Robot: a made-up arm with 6 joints. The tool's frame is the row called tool. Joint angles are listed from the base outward.
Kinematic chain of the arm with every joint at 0, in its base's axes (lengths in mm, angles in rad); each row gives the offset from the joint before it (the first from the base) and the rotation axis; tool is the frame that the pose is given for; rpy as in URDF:
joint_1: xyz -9 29 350 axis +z
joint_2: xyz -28 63 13 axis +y
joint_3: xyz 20 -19 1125 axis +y
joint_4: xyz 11 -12 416 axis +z
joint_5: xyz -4 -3 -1 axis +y
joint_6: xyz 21 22 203 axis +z
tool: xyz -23 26 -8 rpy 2.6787 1.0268 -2.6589
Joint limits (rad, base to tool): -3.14..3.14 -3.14..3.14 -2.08..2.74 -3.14..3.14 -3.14..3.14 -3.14..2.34
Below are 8 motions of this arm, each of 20 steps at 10 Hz.
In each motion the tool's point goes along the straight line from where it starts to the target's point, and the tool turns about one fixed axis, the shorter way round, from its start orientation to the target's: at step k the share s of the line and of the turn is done. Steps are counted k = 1, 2, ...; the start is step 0. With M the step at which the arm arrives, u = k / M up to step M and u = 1 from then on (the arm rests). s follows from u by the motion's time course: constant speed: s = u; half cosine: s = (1 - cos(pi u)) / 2; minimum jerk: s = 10 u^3 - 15 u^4 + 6 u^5.
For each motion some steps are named. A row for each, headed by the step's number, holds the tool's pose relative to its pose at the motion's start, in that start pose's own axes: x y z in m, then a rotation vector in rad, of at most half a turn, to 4 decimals.
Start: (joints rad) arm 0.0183 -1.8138 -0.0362 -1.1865 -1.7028 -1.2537
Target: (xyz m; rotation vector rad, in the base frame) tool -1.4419 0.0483 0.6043 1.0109 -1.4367 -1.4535
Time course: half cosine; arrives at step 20
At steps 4, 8, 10, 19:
4: 0.0563 0.0217 -0.0197 -0.0606 -0.0559 -0.0641
8: 0.2038 0.0786 -0.0714 -0.2194 -0.2022 -0.2321
10: 0.2949 0.1138 -0.1034 -0.3176 -0.2926 -0.3358
19: 0.5862 0.2262 -0.2055 -0.6312 -0.5816 -0.6676

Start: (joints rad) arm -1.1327 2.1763 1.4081 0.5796 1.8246 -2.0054
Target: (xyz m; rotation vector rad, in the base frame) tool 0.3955 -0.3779 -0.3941 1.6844 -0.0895 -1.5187
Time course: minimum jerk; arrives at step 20
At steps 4, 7, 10, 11, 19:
4: -0.0084 0.0031 -0.0014 0.0124 0.0042 -0.0121
7: -0.0343 0.0125 -0.0056 0.0503 0.0170 -0.0491
10: -0.0729 0.0267 -0.0118 0.1068 0.0362 -0.1044
11: -0.0864 0.0316 -0.0141 0.1267 0.0430 -0.1239
19: -0.1455 0.0533 -0.0237 0.2134 0.0723 -0.2086

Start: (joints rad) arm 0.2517 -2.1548 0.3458 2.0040 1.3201 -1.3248
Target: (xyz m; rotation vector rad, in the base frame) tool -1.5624 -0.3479 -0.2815 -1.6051 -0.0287 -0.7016
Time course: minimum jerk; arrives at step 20
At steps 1, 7, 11, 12, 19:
1: 0.0002 -0.0003 -0.0001 -0.0003 -0.0012 -0.0001
7: 0.0461 -0.0610 -0.0192 -0.0679 -0.2524 -0.0255
11: 0.1163 -0.1538 -0.0485 -0.1712 -0.6366 -0.0642
12: 0.1339 -0.1770 -0.0558 -0.1970 -0.7325 -0.0739
19: 0.1959 -0.2590 -0.0816 -0.2882 -1.0720 -0.1081

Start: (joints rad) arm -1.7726 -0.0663 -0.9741 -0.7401 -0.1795 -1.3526
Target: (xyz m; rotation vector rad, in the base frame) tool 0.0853 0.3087 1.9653 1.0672 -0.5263 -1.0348
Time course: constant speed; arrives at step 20
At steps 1, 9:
1: 0.0098 0.0080 0.0103 -0.0114 0.0063 0.0147
9: 0.0882 0.0718 0.0923 -0.1024 0.0570 0.1319

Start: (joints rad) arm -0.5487 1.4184 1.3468 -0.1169 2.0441 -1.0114
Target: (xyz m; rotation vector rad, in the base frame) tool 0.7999 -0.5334 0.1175 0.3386 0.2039 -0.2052
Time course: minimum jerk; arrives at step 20
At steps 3, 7, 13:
3: -0.0014 -0.0028 -0.0023 0.0054 -0.0089 0.0016
7: -0.0122 -0.0247 -0.0205 0.0480 -0.0783 0.0138
13: -0.0396 -0.0802 -0.0668 0.1560 -0.2546 0.0450

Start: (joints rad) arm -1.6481 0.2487 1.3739 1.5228 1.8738 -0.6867
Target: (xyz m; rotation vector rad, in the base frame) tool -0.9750 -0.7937 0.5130 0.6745 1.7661 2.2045
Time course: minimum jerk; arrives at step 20
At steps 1, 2, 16, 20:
1: 0.0010 -0.0014 0.0003 0.0000 -0.0014 -0.0003
2: 0.0073 -0.0103 0.0020 -0.0002 -0.0104 -0.0020
16: 0.8034 -1.1301 0.2215 -0.0243 -1.1494 -0.2194
20: 0.8528 -1.1995 0.2351 -0.0258 -1.2201 -0.2328

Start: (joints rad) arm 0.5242 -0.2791 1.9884 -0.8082 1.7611 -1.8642
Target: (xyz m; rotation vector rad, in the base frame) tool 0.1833 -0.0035 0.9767 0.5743 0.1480 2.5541
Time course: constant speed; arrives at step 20
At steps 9, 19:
9: -0.0204 -0.0346 -0.1398 0.3334 -0.1124 0.3322
19: -0.0430 -0.0731 -0.2952 0.7039 -0.2372 0.7013

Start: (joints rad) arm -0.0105 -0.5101 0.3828 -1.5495 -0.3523 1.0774
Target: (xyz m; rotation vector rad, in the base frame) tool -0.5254 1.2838 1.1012 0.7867 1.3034 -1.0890
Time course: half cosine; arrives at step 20
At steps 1, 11, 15, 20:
1: 0.0022 0.0069 0.0048 0.0097 -0.0018 0.0019
11: 0.2044 0.6508 0.4533 0.9076 -0.1711 0.1769
15: 0.3017 0.9607 0.6691 1.3399 -0.2525 0.2612
20: 0.3534 1.1256 0.7840 1.5697 -0.2958 0.3060

